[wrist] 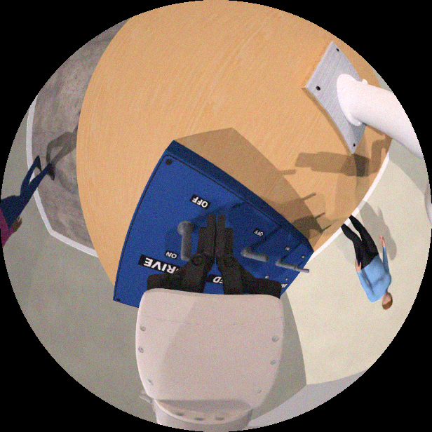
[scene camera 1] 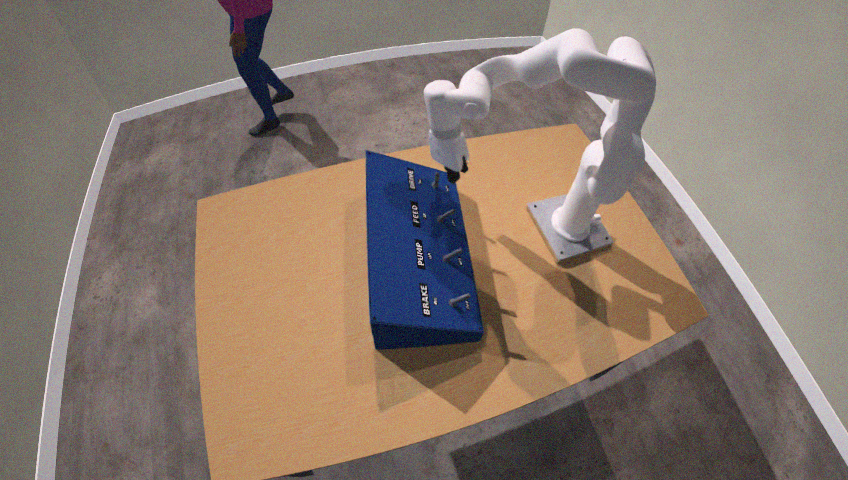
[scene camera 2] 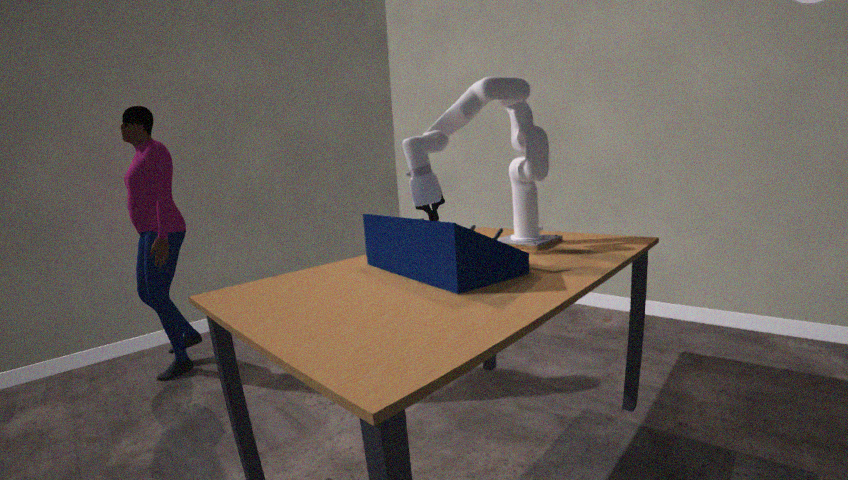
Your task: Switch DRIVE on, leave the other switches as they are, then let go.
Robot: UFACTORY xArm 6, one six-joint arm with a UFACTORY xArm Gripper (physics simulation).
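Where they show: gripper, fingertip midpoint: point(scene camera 1: 454, 179); arm's base at its link origin: point(scene camera 1: 570, 224) point(scene camera 2: 526, 238).
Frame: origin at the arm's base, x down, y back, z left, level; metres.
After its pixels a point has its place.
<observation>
The blue switch panel point(scene camera 1: 395, 255) @[x -0.126, y -0.547, z 0.058 m] point(scene camera 2: 410, 252) @[x -0.057, y -0.604, z 0.014 m] point(wrist: 150, 210) stands on the table. The DRIVE lever point(scene camera 1: 436, 180) @[x -0.096, y -0.382, z -0.169 m] point(wrist: 185, 242) leans toward its ON label point(wrist: 171, 254), away from its OFF label point(wrist: 200, 202). The FEED lever point(scene camera 1: 446, 217) @[x -0.089, y -0.390, z -0.048 m] point(wrist: 255, 254), PUMP lever point(scene camera 1: 452, 256) @[x -0.088, y -0.411, z 0.070 m] and BRAKE lever point(scene camera 1: 459, 300) @[x -0.090, y -0.431, z 0.187 m] lean toward their OFF side. My gripper point(scene camera 1: 453, 177) @[x -0.099, y -0.334, z -0.157 m] point(wrist: 216, 222) is shut and empty, low by the DRIVE lever on its OFF side and slightly toward FEED; a gap shows in the wrist view. In scene camera 2, the panel hides the DRIVE lever and my fingertips.
The wooden table point(scene camera 1: 267, 297) @[x 0.021, y -0.894, z 0.017 m] point(scene camera 2: 333, 339) @[x 0.021, y -0.989, z 0.223 m] point(wrist: 200, 65) also carries the arm's base plate point(scene camera 1: 544, 220) @[x 0.000, y -0.079, z -0.033 m] point(wrist: 325, 85). A person in a pink top point(scene camera 1: 255, 41) point(scene camera 2: 151, 190) stands on the floor beyond the table. A person in a light blue top point(wrist: 374, 272) shows in the wrist view.
</observation>
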